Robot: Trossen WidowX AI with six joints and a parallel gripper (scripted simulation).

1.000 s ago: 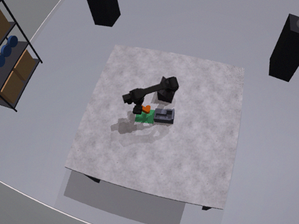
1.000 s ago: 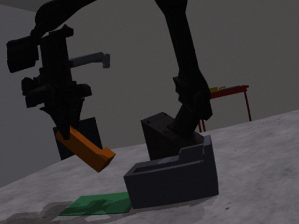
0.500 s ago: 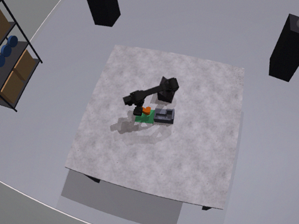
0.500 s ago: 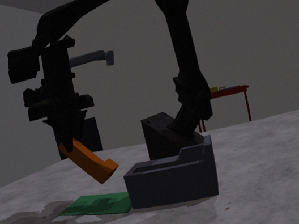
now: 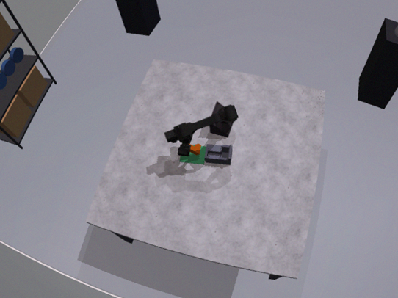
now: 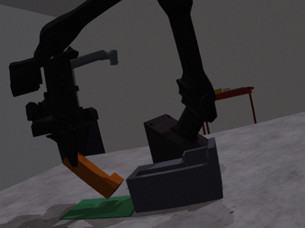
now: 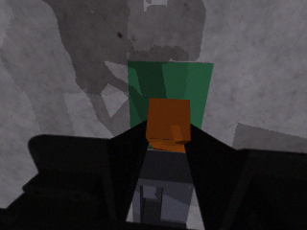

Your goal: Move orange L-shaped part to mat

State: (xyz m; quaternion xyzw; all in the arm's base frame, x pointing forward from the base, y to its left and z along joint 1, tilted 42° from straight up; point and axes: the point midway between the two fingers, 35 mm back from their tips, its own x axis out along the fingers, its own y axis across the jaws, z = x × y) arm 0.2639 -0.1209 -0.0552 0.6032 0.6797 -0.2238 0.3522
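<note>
Now: gripper tip 10 mm past the green mat, 20 mm to the right of it and 110 mm above it. The rest, counted from my gripper tip: orange L-shaped part 20 mm behind, 30 mm to the left, 30 mm below.
</note>
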